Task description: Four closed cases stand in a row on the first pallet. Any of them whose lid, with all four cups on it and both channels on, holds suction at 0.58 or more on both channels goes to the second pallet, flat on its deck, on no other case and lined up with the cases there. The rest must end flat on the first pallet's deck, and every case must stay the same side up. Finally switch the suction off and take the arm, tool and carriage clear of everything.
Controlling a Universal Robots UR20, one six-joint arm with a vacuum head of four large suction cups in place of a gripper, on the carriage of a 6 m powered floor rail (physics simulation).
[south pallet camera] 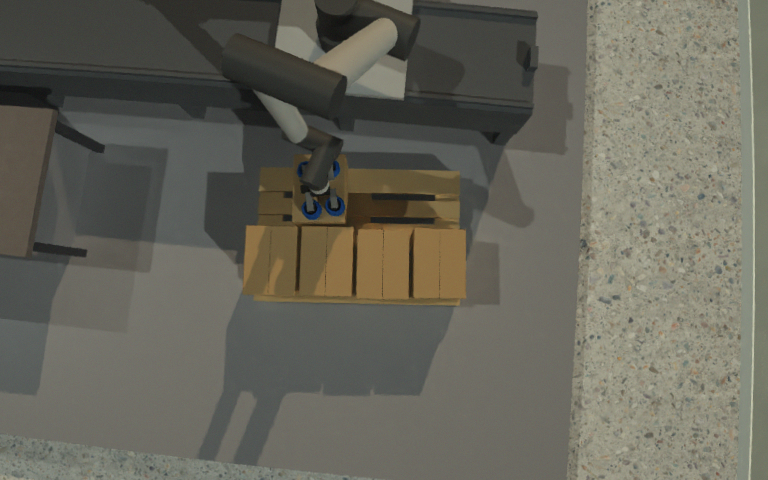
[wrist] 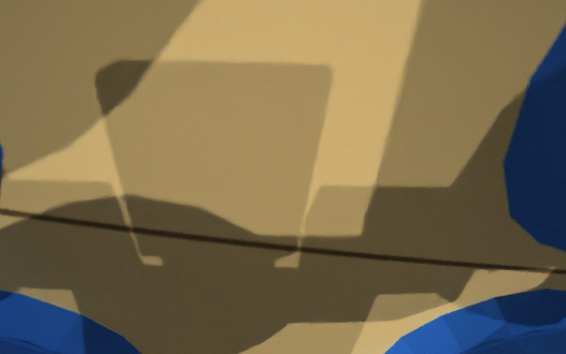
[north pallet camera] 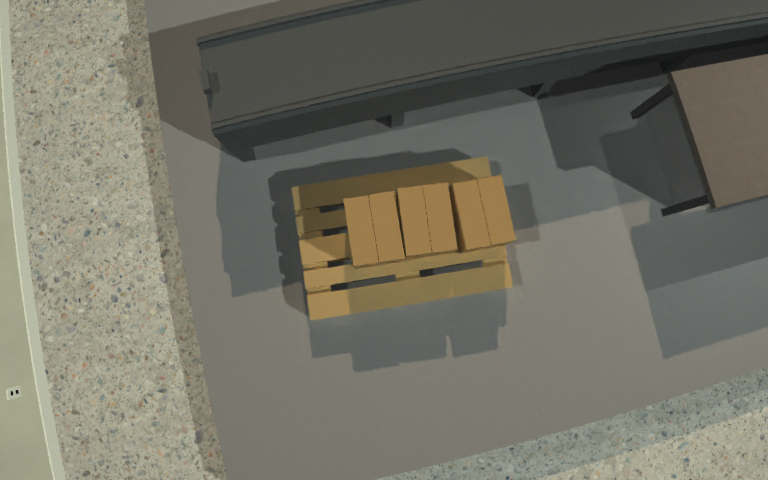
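Seen in the pictures: hand, its tool point: (wrist: 265, 226); arm's base, origin of its link: (south pallet camera: 342, 38).
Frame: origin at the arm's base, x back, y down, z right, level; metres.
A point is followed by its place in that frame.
Note:
Three closed cases, left (north pallet camera: 359, 232) {z 5.225, x -0.970, y 0.191 m}, middle (north pallet camera: 413, 220) {z 4.928, x -0.974, y 0.192 m} and right (north pallet camera: 495, 212) {z 4.482, x -1.033, y 0.191 m}, stand in a row on the first pallet (north pallet camera: 328, 305) {z 5.502, x -1.312, y 0.427 m}, whose left end shows bare slats. The second pallet (south pallet camera: 402, 181) {z -0.390, x -0.632, y 0.426 m} bears a front row of cases with one (south pallet camera: 382, 263) {z -0.319, x -1.146, y 0.193 m} right of centre. Another case (south pallet camera: 340, 183) {z -0.054, x -0.742, y 0.158 m} (wrist: 370, 100) {z 0.102, x -0.778, y 0.155 m} is at its back left, close behind the row, lid up, slightly left of the second column. My suction gripper (south pallet camera: 321, 188) {z 0.044, x -0.786, y 0.177 m} is shut on this case, its blue cups on the lid. The case's underside is hidden, so its height over the deck is unclear.
The floor rail (north pallet camera: 339, 79) (south pallet camera: 470, 62) runs behind both pallets. The carriage (south pallet camera: 376, 84) {z -0.202, x -0.240, y 0.000 m} stands behind the second pallet, with the arm (south pallet camera: 283, 76) {z 0.028, x -0.670, y -0.903 m} reaching forward. A brown table (north pallet camera: 730, 135) {z 3.086, x -0.930, y 0.040 m} (south pallet camera: 22, 181) {z 1.611, x -0.908, y 0.040 m} stands between the pallets. Speckled walls (north pallet camera: 73, 226) (south pallet camera: 662, 237) bound the floor.

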